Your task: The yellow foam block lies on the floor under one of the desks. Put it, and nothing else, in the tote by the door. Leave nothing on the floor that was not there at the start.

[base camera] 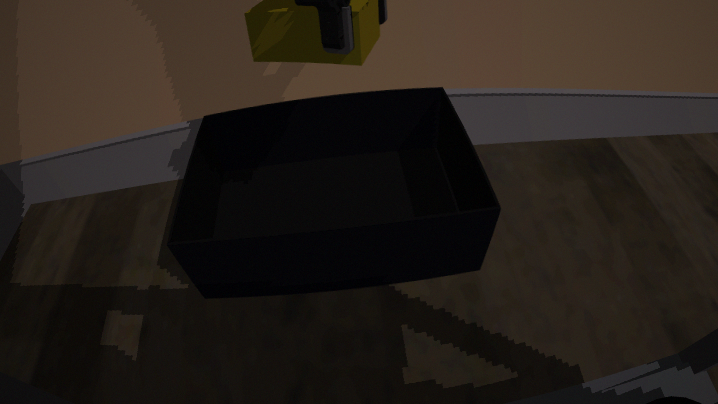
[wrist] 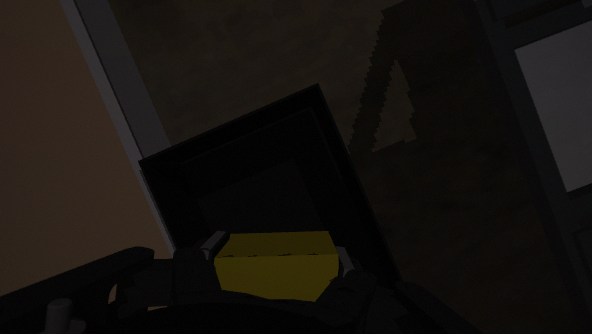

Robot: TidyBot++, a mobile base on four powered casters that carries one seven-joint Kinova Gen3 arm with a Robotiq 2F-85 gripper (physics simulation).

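Frame: origin at the arm's base, x ahead, y left, z up, level; centimetres.
Where they show: gripper, between the fingertips: [base camera: 357, 35] [wrist: 278, 255].
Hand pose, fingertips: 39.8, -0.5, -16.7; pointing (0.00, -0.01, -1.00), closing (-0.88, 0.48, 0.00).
Each offset is from my fingertips to the centre of the thing, as dx, dy, dz. Level surfaces: height alone.
The yellow foam block @(+1.2, +3.3, +1.0) [base camera: 301, 42] [wrist: 277, 277] is held off the floor between the fingers of my gripper [base camera: 361, 30] [wrist: 278, 255]. In the base camera it is at the top edge, in front of the wall and higher in the picture than the tote; its top is cut off. The dark, open-topped tote @(+1.6, +4.0, -17.9) [base camera: 341, 261] [wrist: 227, 131] stands on the floor against the wall. In the wrist view the block overlaps the near part of the tote, whose near end is hidden by the block and gripper. The visible part of the tote's inside shows no object.
A tan wall [base camera: 552, 45] [wrist: 60, 150] with a grey baseboard [base camera: 577, 118] [wrist: 117, 65] runs behind the tote. Wooden floor @(dz -22.9) [base camera: 602, 226] [wrist: 225, 60] lies around the tote. My base [wrist: 555, 110] is at the right of the wrist view. The picture is dim.
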